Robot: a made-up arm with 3 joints. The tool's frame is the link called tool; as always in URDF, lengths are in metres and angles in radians. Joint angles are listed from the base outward.
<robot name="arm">
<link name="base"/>
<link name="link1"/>
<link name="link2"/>
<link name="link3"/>
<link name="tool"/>
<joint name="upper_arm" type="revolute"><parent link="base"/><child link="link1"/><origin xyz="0 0 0.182"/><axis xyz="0 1 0"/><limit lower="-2.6" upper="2.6"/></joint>
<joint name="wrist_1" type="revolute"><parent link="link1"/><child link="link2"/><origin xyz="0.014 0.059 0.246"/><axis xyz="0 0 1"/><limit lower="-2.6" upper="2.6"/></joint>
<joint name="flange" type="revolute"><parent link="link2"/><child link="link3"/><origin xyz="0.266 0.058 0.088"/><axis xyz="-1 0 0"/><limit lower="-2.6" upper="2.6"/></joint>
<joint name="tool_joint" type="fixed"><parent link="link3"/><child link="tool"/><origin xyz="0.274 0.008 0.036"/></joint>
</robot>
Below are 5 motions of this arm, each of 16 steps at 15 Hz.
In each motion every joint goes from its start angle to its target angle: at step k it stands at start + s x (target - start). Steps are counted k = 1, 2, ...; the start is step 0. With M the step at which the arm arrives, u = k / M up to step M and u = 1 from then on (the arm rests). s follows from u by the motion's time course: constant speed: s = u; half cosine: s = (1 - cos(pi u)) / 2; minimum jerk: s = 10 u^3 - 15 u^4 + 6 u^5.
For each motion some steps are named. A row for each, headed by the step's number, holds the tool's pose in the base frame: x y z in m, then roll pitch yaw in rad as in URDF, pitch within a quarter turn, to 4 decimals.
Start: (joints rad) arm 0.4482 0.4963 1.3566
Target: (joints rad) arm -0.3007 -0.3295 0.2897
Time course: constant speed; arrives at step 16
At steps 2, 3, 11, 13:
2: 0.5646 0.3532 0.3342 -1.0824 0.3265 0.4163
3: 0.5716 0.3286 0.3583 -1.0505 0.2895 0.3569
11: 0.5336 0.1057 0.5770 -0.6183 -0.0665 -0.0716
13: 0.4951 0.0459 0.6287 -0.4617 -0.1578 -0.1769

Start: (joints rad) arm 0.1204 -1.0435 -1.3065
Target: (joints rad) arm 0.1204 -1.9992 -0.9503
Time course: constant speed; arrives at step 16
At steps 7, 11, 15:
7: 0.1431 -0.4747 0.5233 1.0310 0.0131 -1.4624
11: 0.0176 -0.4804 0.5410 0.9422 -0.0155 -1.6996
15: -0.1056 -0.4565 0.5583 0.8602 -0.0433 -1.9370

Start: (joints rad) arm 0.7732 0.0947 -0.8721
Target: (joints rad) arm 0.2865 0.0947 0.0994
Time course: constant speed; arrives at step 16
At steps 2, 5, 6, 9, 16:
2: 0.6537 0.1492 0.1007 0.8321 0.7085 0.1249
5: 0.6596 0.1552 0.1633 0.6361 0.6179 0.1163
6: 0.6601 0.1573 0.1841 0.5711 0.5877 0.1139
9: 0.6572 0.1639 0.2457 0.3772 0.4970 0.1078
16: 0.6271 0.1793 0.3820 -0.0715 0.2852 0.0987

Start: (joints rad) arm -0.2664 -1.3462 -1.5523
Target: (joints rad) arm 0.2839 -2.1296 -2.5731
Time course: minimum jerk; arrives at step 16
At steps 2, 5, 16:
2: 0.0571 -0.4643 0.5508 1.8207 -0.0536 -1.3656
5: 0.0231 -0.4773 0.5266 1.9028 -0.0139 -1.4884
16: -0.1492 -0.4158 0.5463 2.3306 -0.1491 -2.1114

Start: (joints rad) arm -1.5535 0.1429 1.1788
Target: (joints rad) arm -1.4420 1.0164 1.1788
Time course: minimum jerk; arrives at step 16
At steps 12, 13, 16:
12: -0.3072 0.5473 0.4832 -2.6033 -0.6397 1.4830
13: -0.3083 0.5586 0.4616 -2.6008 -0.5918 1.4874
16: -0.3095 0.5678 0.4420 -2.5984 -0.5493 1.4914

